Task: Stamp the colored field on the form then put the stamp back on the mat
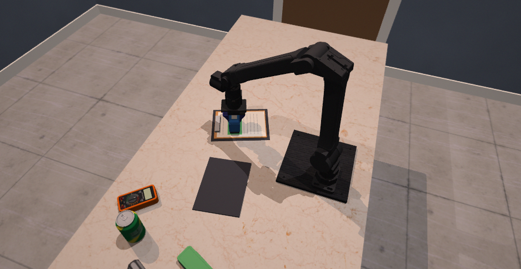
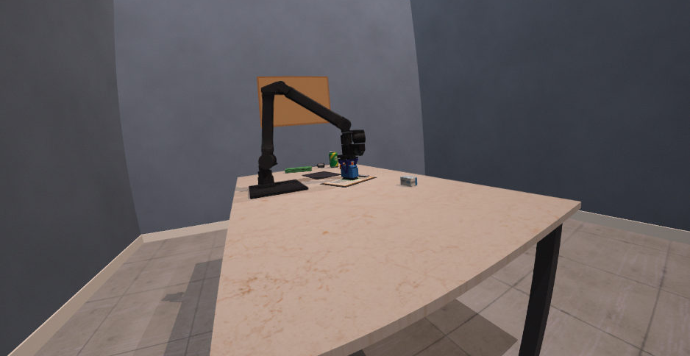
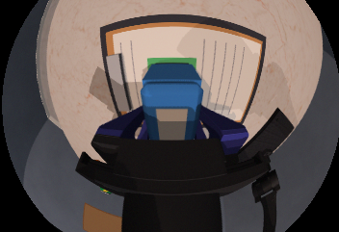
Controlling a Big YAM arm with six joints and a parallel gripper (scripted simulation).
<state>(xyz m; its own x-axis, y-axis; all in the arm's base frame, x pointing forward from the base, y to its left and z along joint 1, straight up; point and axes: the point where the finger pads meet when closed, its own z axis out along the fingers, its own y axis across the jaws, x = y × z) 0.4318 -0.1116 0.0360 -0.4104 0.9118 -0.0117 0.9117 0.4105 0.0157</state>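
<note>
My hand is 10 mm above the stamp. Also, from my hand: form 40 mm below, 20 mm to the right; then dark mat 280 mm to the left, 80 mm behind, 40 mm below; then green flat object 590 mm to the left, 170 mm behind, 30 mm below.
</note>
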